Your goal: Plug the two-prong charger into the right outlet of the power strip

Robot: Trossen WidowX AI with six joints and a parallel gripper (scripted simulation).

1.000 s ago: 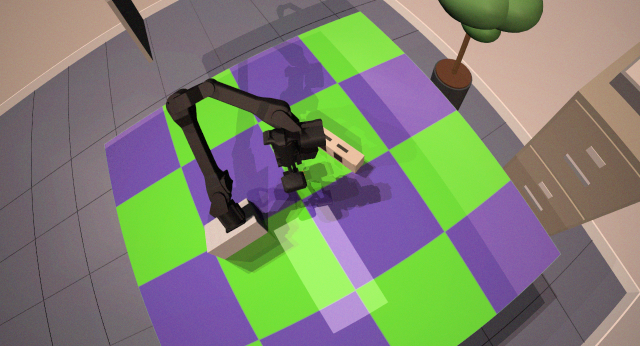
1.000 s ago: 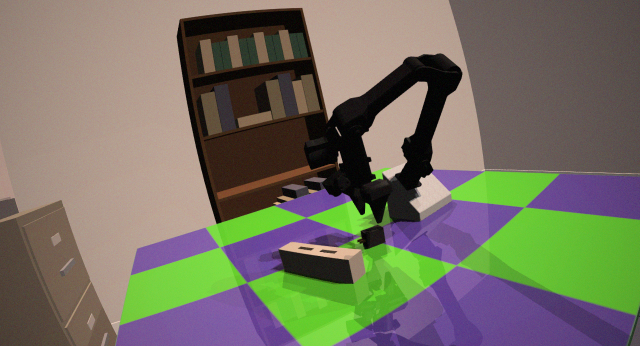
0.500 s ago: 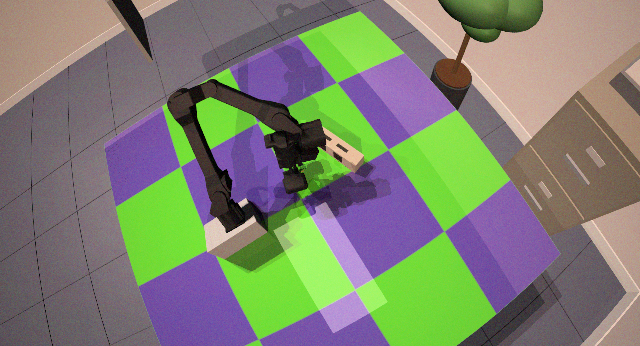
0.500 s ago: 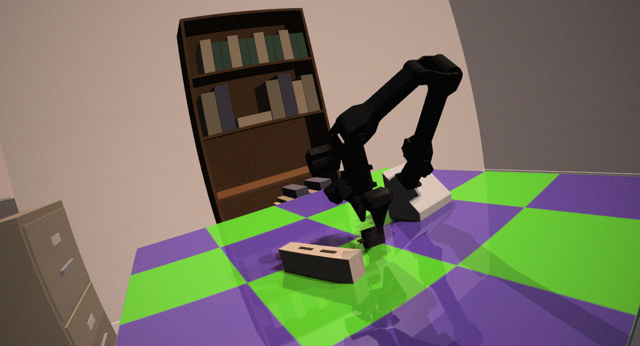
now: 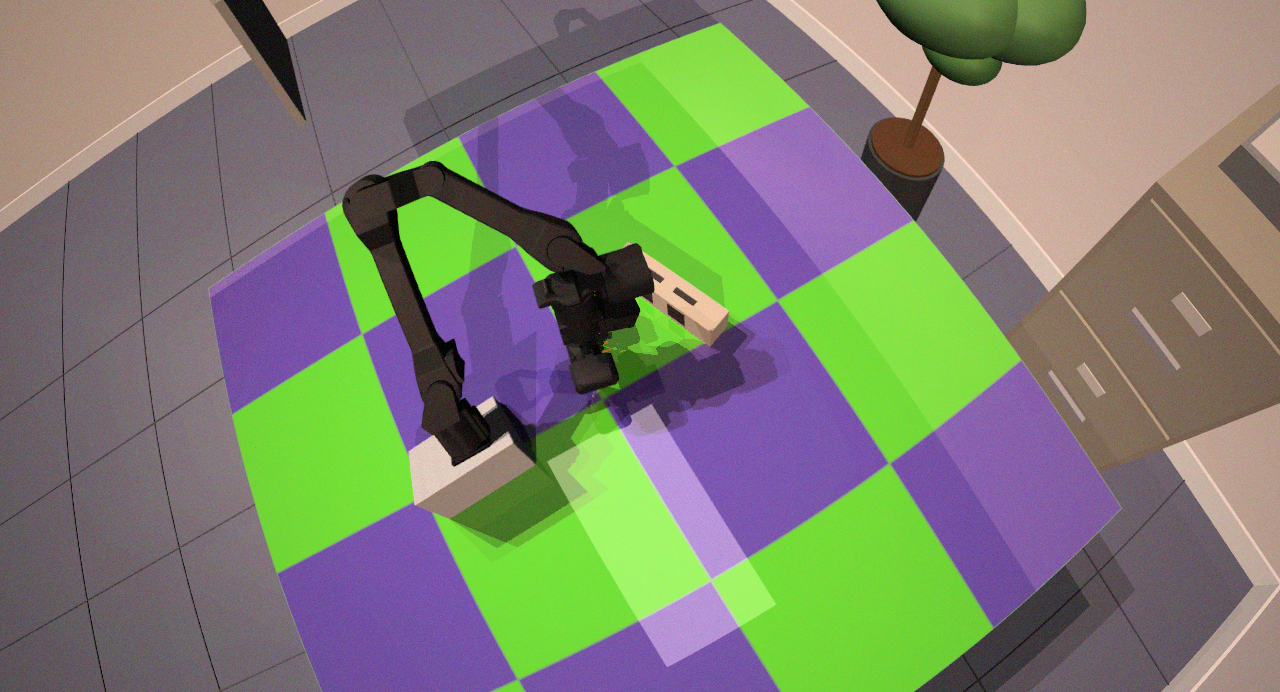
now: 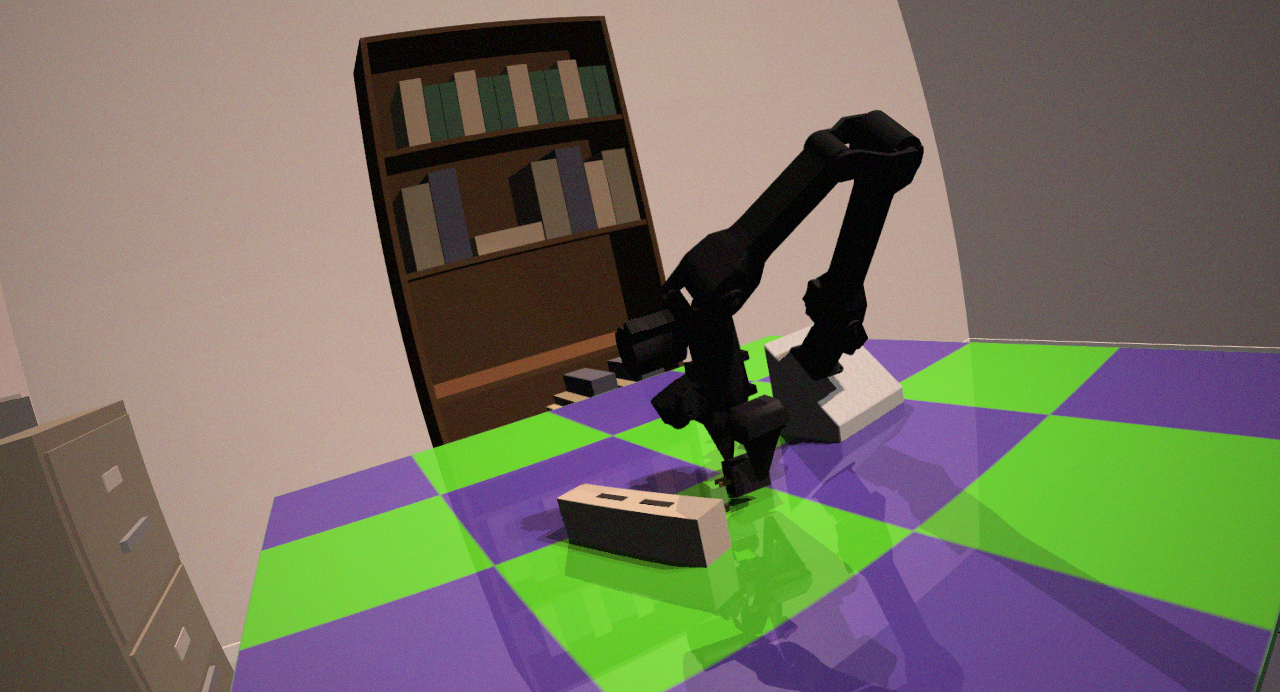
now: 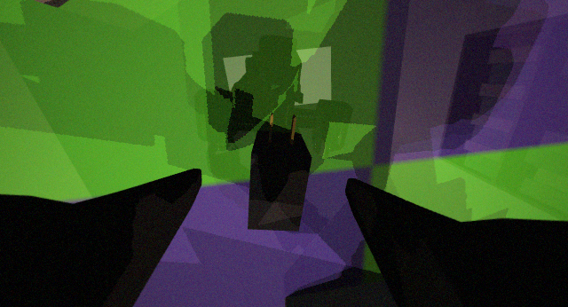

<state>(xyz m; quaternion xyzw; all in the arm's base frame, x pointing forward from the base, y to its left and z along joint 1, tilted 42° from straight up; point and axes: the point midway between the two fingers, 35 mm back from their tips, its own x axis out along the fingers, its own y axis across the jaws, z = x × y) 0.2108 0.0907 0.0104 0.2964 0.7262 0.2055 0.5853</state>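
Now: gripper tip 1 cm short of the two-prong charger and 1 cm above it.
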